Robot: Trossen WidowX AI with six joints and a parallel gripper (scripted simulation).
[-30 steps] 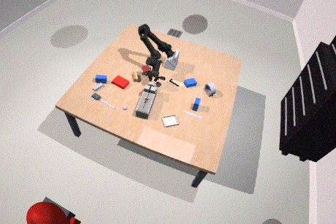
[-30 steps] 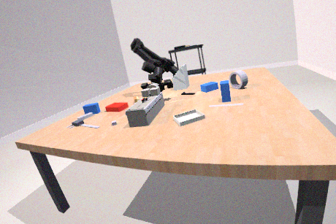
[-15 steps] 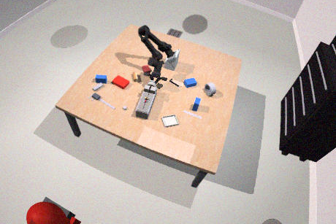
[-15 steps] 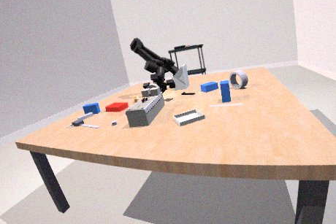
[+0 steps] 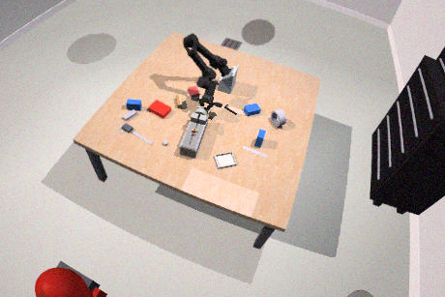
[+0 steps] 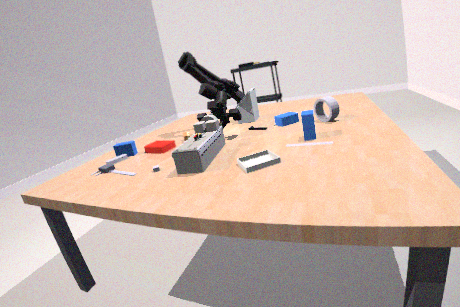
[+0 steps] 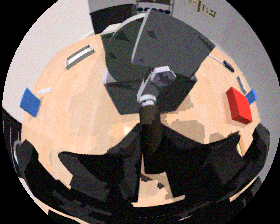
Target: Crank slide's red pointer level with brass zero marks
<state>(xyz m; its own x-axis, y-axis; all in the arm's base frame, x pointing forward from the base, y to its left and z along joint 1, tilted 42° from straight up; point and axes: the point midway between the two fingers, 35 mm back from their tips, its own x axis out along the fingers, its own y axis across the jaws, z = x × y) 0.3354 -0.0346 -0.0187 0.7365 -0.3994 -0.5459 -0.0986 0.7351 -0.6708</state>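
My gripper tip is 190 mm short of the red pointer, 20 mm to the right of it and 50 mm below it. Also, from my gripper tip: red block 50 mm ahead, 270 mm to the right, 20 mm below; then white tray 230 mm ahead, 230 mm to the left, 30 mm below; then dark crank handle 20 mm behind, 30 mm above.
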